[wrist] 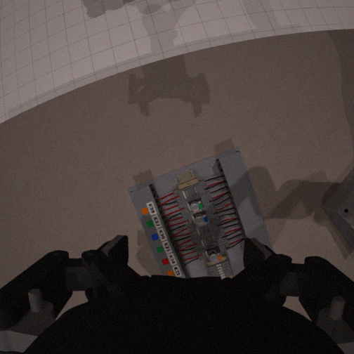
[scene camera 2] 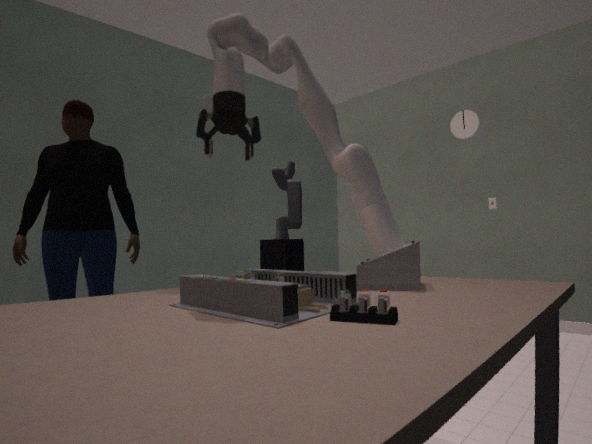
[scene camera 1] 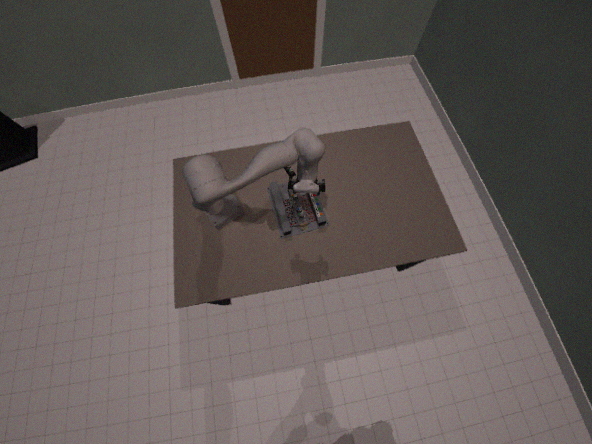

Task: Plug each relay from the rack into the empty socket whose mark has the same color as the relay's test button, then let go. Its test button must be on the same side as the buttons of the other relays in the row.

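Places are measured from the arm's base along level axes (x back, y up, z left), in metres.
Pixels of known places: gripper, fingertip midpoint: [scene camera 2: 229,158] [scene camera 1: 306,193]; arm's base, link origin: [scene camera 2: 391,251].
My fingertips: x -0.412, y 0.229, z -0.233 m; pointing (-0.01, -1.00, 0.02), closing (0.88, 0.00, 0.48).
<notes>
Ahead of a thing's pixels: the offset from my fingertips to its top centre.
A black rack {dy -0.303, dx -0.045, dz +0.336 m} [scene camera 2: 364,316] [scene camera 1: 289,172] holds three upright relays: one with a green button {dy -0.277, dx -0.049, dz +0.304 m} [scene camera 2: 345,301], one with an orange button {dy -0.277, dx -0.045, dz +0.336 m} [scene camera 2: 364,302] and one with a red button {dy -0.277, dx -0.040, dz +0.367 m} [scene camera 2: 383,303]. The arm partly hides the rack in scene camera 1. On the panel [wrist: 167,176] [scene camera 1: 301,231], the wrist view shows seated relays with green [wrist: 196,206], blue [wrist: 201,218] and orange [wrist: 214,256] buttons, all on the right side. Sockets at the orange K38, green K35 and red K34 marks look empty. My gripper [scene camera 2: 228,156] [wrist: 185,250] is open, empty, pointing down high above the panel.
A grey label duct {dy -0.262, dx -0.091, dz +0.087 m} [scene camera 2: 230,297] [wrist: 159,243] and a slotted duct {dy -0.263, dx +0.095, dz +0.111 m} [scene camera 2: 320,286] [wrist: 232,200] stand along the panel's sides, flanking the socket row. Red and black wires run between them. The arm's base [scene camera 2: 390,272] stands on the table. A person [scene camera 2: 80,190] stands beyond the table.
</notes>
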